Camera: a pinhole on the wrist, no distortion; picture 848 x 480 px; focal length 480.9 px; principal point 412.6 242.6 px. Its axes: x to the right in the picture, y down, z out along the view. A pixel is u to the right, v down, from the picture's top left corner.
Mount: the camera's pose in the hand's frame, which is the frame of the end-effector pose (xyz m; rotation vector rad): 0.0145 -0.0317 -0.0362 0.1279 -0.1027 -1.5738
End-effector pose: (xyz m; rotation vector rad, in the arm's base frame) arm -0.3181 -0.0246 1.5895 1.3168 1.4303 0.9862
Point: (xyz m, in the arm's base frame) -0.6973 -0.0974 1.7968
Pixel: behind the camera
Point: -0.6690 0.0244 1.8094
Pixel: behind the camera
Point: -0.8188 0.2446 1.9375
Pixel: behind the camera
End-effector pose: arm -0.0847 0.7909 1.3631 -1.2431 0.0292 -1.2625
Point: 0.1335 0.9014 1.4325
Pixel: 203 373
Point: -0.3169 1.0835 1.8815
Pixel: outside the picture
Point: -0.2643 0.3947 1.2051
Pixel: behind the camera
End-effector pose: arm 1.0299 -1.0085 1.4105 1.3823 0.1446 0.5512
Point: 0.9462 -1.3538 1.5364
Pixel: 211 22
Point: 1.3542 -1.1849 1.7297
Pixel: outside the picture
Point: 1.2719 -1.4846 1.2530
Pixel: 610 266
